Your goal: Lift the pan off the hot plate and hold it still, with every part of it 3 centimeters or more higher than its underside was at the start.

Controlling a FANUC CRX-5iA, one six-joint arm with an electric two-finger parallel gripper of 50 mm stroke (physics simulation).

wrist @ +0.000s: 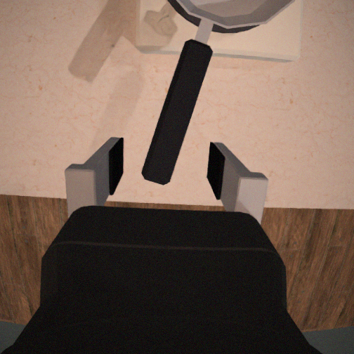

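The pan (237, 11) sits at the top of the wrist view, partly cut off by the frame edge, over a pale, square-edged hot plate (270, 54). Its black handle (177, 112) reaches down toward the gripper and leans, with its free end lower left. My gripper (165, 157) is open. In the picture the handle's end lies between the two fingers, a little nearer the left one, and touches neither. The height of the fingers relative to the handle cannot be told from this view. The far side of the pan is out of view.
The pale speckled table top (45, 110) ends in a straight front edge just behind the fingertips. A brown wooden floor (315, 260) shows beyond that edge. Shadows fall on the table left of the handle and on the hot plate's left part.
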